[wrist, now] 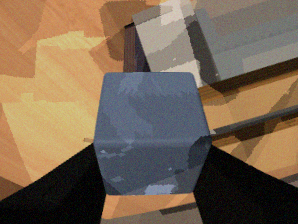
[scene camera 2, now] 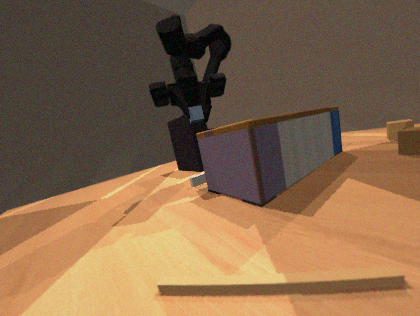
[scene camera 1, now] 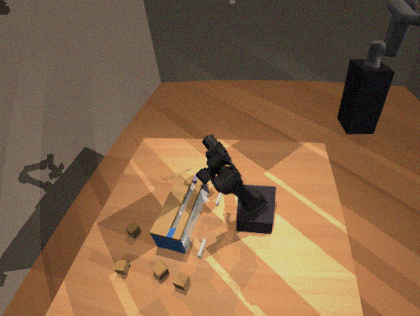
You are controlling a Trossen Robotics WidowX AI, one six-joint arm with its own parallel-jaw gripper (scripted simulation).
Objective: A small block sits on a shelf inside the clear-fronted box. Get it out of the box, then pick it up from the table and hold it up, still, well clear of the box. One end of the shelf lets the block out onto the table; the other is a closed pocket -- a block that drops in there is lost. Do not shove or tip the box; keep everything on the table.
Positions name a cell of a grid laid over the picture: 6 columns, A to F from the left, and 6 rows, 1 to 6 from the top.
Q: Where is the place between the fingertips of my gripper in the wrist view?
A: At C4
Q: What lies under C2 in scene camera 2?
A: My gripper.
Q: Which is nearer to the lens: the box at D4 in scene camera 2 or the thin stick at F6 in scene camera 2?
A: The thin stick.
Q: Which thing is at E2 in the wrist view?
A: A box.
